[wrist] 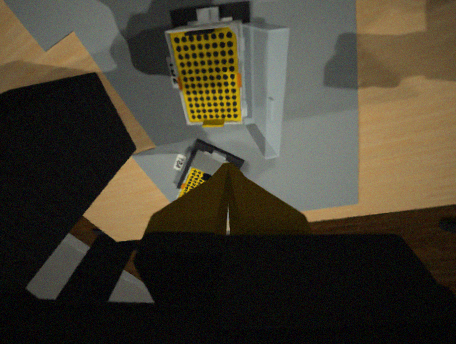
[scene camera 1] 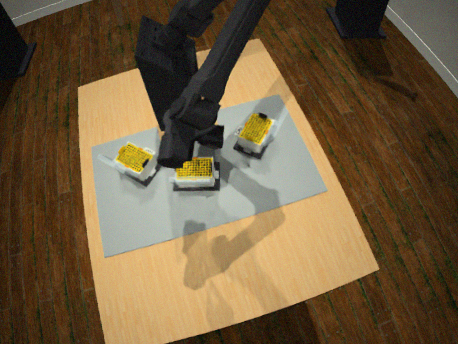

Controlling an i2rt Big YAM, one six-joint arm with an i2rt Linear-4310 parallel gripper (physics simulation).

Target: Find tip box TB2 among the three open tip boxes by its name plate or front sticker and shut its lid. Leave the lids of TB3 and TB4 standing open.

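Places are measured from the arm's base along level axes (x back, y left, z down), in metres.
Pixels of known places: gripper, between the fingertips: (wrist: 228, 171); arm's base, origin of its link: (scene camera 1: 166, 43).
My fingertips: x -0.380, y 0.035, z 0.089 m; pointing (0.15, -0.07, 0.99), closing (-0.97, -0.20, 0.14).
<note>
Ahead of a thing's pixels: the offset from my fingertips to its middle. "*": to the spot under its first point. Level surfaces: height alone.
Tip box TB2 {dy +0.011, dx +0.048, dz +0.163 m} (scene camera 1: 194, 170) (wrist: 209, 75) is the middle box, a white box with a yellow tip rack. Its name plate {* dy +0.019, dx +0.117, dz +0.225 m} (wrist: 173, 72) is partly covered by the box. Its clear lid {* dy +0.018, dx -0.032, dz +0.083 m} (wrist: 273, 90) stands open on the right in the wrist view. TB4 {dy -0.198, dx +0.119, dz +0.163 m} (scene camera 1: 134, 159) (wrist: 194, 181) is at the left in the scene view, partly behind the fingers in the wrist view; its lid {* dy -0.252, dx +0.054, dz +0.085 m} (scene camera 1: 109, 163) stands open. TB3 {dy +0.234, dx +0.182, dz +0.163 m} (scene camera 1: 256, 131) is at the right; its lid (scene camera 1: 280, 125) stands open. My gripper (wrist: 228, 171) is shut and empty; its fingertips are hidden in the scene view.
The boxes stand in dark holders on a grey mat {dz +0.227 m} (scene camera 1: 260, 190) (wrist: 325, 155) on a wooden table {dz +0.230 m} (scene camera 1: 200, 295). The arm (scene camera 1: 220, 65) reaches over the mat from its dark base (scene camera 1: 155, 65) and covers the space just behind TB2. Dark stands (scene camera 1: 361, 17) are beyond the table.
</note>
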